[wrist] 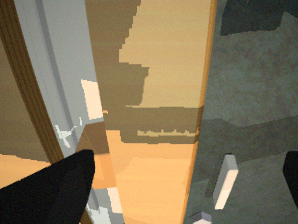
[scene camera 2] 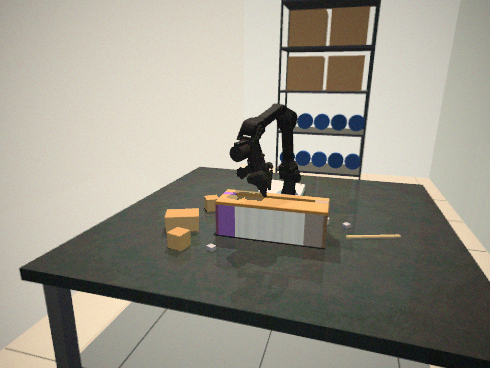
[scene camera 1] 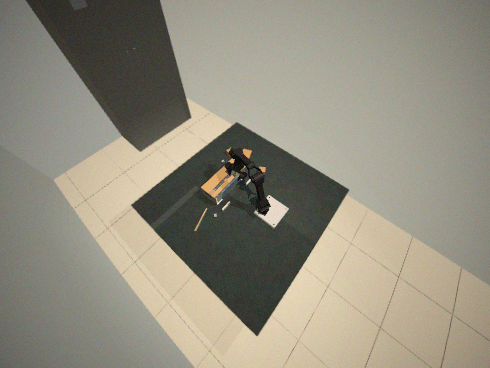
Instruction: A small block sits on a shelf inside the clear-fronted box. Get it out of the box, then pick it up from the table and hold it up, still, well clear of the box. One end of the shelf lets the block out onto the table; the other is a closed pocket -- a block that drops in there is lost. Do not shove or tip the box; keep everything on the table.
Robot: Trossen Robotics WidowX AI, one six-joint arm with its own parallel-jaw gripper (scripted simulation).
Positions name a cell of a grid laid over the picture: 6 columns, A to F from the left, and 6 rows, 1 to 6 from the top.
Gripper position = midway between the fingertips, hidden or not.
Note:
In view: the gripper (scene camera 2: D4), a small tan block (wrist: B4) and a box (scene camera 2: D4).
The box shows as well in the wrist view (wrist: C3) and in scene camera 1 (scene camera 1: C4). The gripper is seen too in the wrist view (wrist: D5). Scene camera 2 misses the small tan block, which is hidden by the box.

